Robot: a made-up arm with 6 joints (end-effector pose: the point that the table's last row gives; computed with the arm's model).
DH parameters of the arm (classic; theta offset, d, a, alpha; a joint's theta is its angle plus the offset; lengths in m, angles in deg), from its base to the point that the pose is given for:
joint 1: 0 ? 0 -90
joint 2: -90 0 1.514 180
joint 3: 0 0 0 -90
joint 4: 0 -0.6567 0 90
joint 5: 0 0.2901 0 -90
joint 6: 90 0 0 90
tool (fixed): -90 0 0 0
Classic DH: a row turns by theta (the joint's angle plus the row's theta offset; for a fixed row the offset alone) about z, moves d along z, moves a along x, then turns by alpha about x.
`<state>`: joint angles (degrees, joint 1 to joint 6).
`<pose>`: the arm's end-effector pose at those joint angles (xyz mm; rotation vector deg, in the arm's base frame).
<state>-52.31 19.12 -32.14 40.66 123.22 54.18</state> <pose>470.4 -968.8 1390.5 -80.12 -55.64 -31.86</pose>
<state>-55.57 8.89 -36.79 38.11 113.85 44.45</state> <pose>275.9 -806.1 1505.1 -76.89 -48.91 -31.25</pose>
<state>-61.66 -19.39 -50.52 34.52 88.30 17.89</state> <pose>-141.8 -240.6 1583.3 -60.64 -34.51 -31.68</pose>
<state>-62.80 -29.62 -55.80 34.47 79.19 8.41</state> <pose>-252.3 -32.4 1527.8 -53.25 -30.67 -32.10</pose>
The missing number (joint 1, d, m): 0.354
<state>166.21 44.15 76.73 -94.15 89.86 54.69</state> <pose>-1717.9 400.0 1550.1 54.20 48.50 66.57</pose>
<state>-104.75 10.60 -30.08 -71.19 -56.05 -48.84</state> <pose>-242.6 -554.0 1205.9 164.50 -42.06 -55.54</pose>
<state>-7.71 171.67 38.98 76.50 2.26 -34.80</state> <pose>-27.5 -64.6 -1818.0 -10.16 123.99 44.20</pose>
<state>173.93 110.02 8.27 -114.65 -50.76 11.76</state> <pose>-1037.7 -11.3 -753.6 -78.22 116.30 28.49</pose>
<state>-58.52 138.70 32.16 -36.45 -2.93 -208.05</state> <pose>138.9 -673.7 -1363.9 -28.33 80.31 59.03</pose>
